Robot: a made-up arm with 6 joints.
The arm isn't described. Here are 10 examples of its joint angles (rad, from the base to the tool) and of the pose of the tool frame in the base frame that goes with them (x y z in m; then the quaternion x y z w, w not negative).
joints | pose
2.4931 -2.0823 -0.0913 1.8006 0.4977 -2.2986 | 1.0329 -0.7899 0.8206 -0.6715 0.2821 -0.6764 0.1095
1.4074 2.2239 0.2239 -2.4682 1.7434 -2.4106 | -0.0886 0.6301 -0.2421 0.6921 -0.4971 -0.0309 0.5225
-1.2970 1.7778 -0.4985 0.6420 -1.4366 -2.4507 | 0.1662 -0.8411 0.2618 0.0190 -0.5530 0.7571 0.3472
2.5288 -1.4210 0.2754 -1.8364 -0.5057 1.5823 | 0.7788 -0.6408 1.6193 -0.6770 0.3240 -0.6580 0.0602
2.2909 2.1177 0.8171 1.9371 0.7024 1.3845 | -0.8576 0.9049 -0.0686 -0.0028 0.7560 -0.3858 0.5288
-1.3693 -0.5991 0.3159 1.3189 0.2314 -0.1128 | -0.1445 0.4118 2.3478 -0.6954 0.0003 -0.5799 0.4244
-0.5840 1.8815 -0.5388 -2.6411 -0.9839 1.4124 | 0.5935 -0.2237 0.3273 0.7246 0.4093 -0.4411 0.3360
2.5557 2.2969 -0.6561 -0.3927 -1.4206 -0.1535 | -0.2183 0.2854 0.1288 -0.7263 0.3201 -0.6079 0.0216
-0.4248 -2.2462 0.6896 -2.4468 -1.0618 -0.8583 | -1.1404 0.6730 0.4647 -0.2424 0.1612 0.7991 0.5260
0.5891 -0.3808 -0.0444 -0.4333 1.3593 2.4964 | 0.1465 0.0465 2.0651 -0.4911 -0.2873 -0.5855 0.5775
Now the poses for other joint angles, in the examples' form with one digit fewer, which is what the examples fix.
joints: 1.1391 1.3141 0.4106 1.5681 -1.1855 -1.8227
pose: 0.561 1.383 0.946 -0.284 0.170 -0.043 0.943
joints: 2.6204 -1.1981 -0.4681 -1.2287 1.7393 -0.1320
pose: 0.391 -0.270 1.626 0.896 0.301 0.169 0.280
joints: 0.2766 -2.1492 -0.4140 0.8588 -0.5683 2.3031
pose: -1.066 -0.347 0.816 -0.775 0.037 -0.585 0.237
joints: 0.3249 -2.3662 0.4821 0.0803 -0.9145 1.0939
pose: -1.168 -0.497 0.270 -0.170 -0.720 -0.375 0.559
